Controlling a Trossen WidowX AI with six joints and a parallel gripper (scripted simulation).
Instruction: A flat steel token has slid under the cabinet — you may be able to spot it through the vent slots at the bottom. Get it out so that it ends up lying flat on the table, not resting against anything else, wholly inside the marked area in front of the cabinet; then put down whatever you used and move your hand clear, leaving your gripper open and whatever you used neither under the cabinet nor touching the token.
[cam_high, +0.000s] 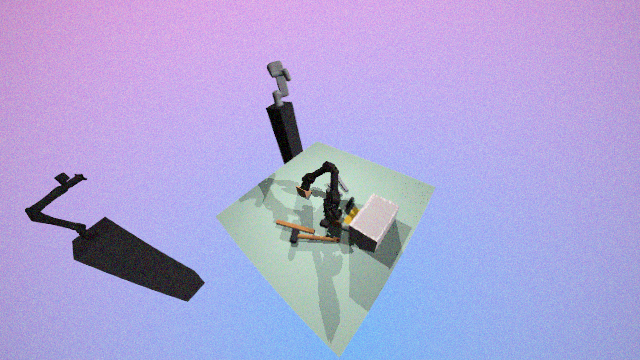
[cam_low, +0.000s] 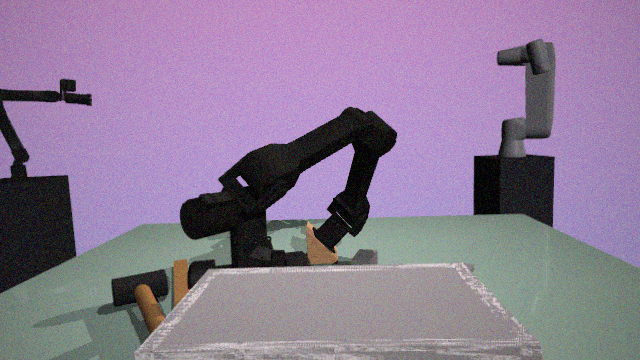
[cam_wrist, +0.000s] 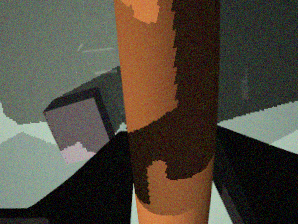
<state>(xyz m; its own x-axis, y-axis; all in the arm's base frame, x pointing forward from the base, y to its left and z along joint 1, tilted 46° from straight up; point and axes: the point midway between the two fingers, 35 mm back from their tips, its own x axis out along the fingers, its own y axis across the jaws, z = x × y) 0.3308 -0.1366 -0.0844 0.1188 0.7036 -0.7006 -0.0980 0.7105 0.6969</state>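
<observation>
My gripper tip is now 1 cm short of the small grey piece and 3 cm to the right of it. Round my gripper tip: grey tool: 13 cm behind, 40 cm to the left; then flat wooden stick: 21 cm behind, 15 cm to the right; then grey block: 12 cm behind, 21 cm to the left, 3 cm above.
</observation>
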